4 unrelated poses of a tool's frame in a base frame.
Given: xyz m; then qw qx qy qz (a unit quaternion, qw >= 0).
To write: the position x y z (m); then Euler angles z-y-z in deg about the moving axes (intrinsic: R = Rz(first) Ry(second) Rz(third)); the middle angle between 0 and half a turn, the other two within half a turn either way. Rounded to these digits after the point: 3 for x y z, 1 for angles.
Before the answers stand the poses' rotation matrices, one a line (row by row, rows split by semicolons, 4 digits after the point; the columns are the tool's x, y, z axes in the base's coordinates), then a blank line. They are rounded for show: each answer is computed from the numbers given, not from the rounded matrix.
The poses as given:
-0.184 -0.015 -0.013 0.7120 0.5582 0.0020 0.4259
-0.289 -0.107 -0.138 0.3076 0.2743 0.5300 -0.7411
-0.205 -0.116 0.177 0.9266 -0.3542 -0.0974 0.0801
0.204 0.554 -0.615 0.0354 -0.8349 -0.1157 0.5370
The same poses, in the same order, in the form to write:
0.6372 -0.6043 0.4784; 0.6088 0.0140 -0.7932; 0.4727 0.7966 0.3768
-0.6603 0.7467 -0.0805; -0.1652 -0.2490 -0.9543; -0.7326 -0.6168 0.2877
0.9682 -0.0794 -0.2373; 0.2175 0.7362 0.6408; 0.1238 -0.6720 0.7301
0.3965 0.1552 -0.9048; 0.2312 -0.9707 -0.0651; -0.8884 -0.1834 -0.4208

-0.184 -0.015 -0.013 -58.9 67.9 120.7
-0.289 -0.107 -0.138 -94.8 73.3 -40.1
-0.205 -0.116 0.177 110.3 43.1 -100.4
0.204 0.554 -0.615 -175.9 114.9 -11.7

